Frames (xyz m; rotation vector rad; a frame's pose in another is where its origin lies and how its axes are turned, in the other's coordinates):
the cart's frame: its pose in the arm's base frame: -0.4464 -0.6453 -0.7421 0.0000 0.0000 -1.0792
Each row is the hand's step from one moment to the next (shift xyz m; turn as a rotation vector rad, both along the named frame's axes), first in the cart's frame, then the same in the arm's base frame.
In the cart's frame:
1: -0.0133 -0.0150 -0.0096 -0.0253 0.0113 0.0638
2: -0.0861 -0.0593 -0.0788 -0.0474 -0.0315 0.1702
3: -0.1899 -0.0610 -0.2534 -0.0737 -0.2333 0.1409
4: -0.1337 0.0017 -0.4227 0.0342 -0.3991 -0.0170
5: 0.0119 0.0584 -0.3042 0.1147 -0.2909 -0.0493
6: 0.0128 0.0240 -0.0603 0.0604 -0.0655 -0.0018
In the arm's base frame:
1: -0.0195 0.0046 -0.0096 -0.0020 0.0276 0.0638
2: -0.0929 0.0479 -0.0788 -0.0501 0.0269 0.1702
3: -0.1434 0.1386 -0.2534 -0.2405 -0.0452 0.1409
4: -0.0616 0.1187 -0.4227 -0.3357 -0.2185 -0.0170
5: 0.0571 0.0171 -0.3042 -0.2023 -0.2384 -0.0493
6: 0.0272 0.0000 -0.0603 -0.0292 -0.0842 -0.0018

